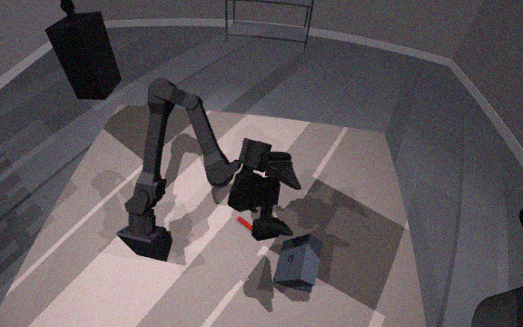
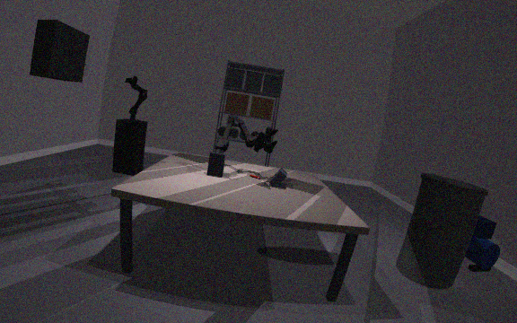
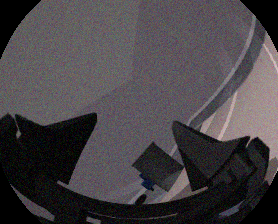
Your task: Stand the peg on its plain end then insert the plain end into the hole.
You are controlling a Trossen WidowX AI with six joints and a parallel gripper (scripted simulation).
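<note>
My gripper tip is 33 cm above the red peg, 11 cm to the right of it and 8 cm past it. From my gripper tip the other things lie so: sloped panel: 28 cm below, 6 cm ahead.
</note>
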